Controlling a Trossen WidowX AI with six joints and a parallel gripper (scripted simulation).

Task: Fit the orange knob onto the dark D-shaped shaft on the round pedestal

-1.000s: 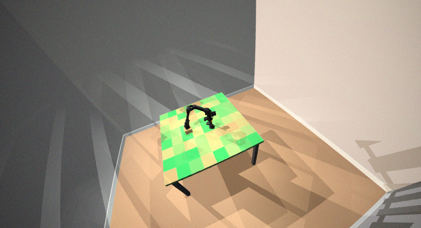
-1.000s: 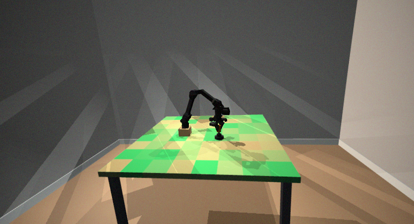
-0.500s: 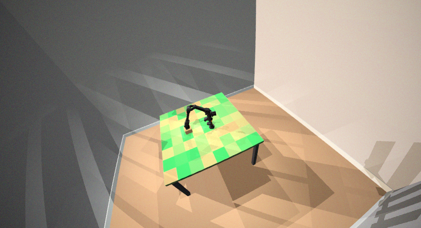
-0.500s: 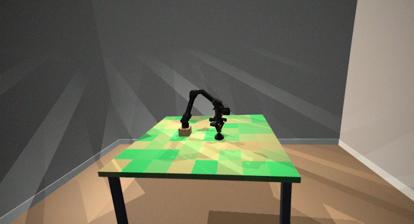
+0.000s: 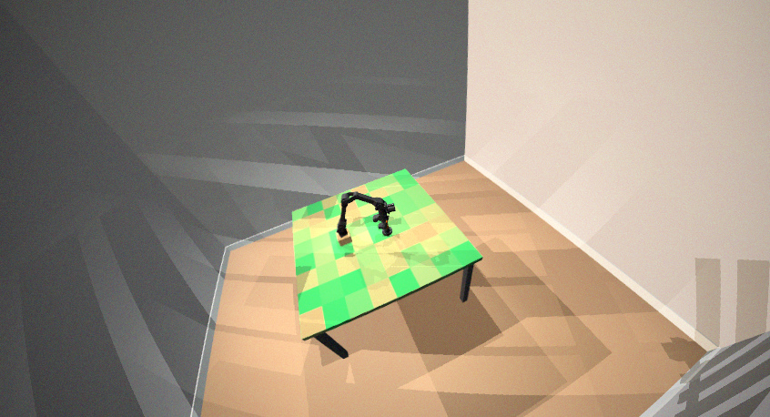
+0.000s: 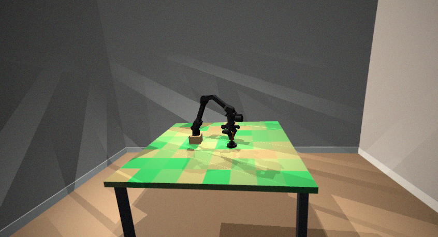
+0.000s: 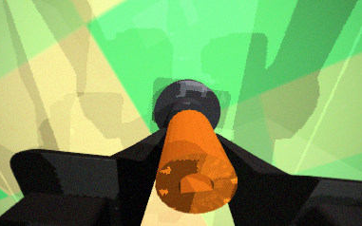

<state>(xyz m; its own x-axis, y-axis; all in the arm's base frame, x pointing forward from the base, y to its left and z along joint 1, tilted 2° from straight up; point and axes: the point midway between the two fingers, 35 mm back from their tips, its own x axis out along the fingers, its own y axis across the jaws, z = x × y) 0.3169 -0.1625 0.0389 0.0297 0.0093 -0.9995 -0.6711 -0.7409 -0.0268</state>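
The orange knob is 20 mm above my gripper tip. Also, from my gripper tip: round pedestal 40 mm below.
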